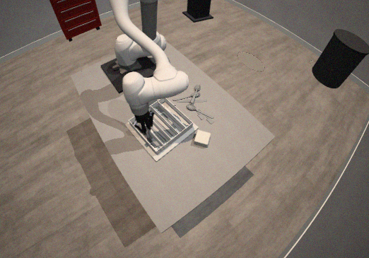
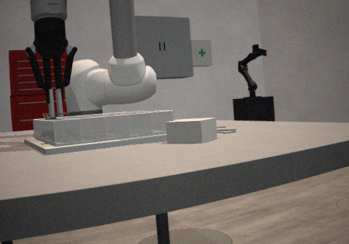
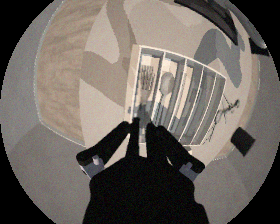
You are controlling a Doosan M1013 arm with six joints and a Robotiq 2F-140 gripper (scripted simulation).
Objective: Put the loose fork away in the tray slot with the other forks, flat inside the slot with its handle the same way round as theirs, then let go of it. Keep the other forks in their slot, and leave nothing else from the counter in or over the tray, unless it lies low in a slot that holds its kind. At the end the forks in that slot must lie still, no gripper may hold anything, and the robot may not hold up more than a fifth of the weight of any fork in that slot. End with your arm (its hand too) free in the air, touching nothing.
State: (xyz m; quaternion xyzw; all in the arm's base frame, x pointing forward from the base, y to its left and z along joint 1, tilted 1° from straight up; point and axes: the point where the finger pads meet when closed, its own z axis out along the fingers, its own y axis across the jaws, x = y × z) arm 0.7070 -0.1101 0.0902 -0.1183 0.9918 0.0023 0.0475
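Now: the cutlery tray 6 cm behind my hand, 10 cm to the left of it and 5 cm below it. Round my hand: white box: 15 cm ahead, 28 cm to the left, 8 cm below.
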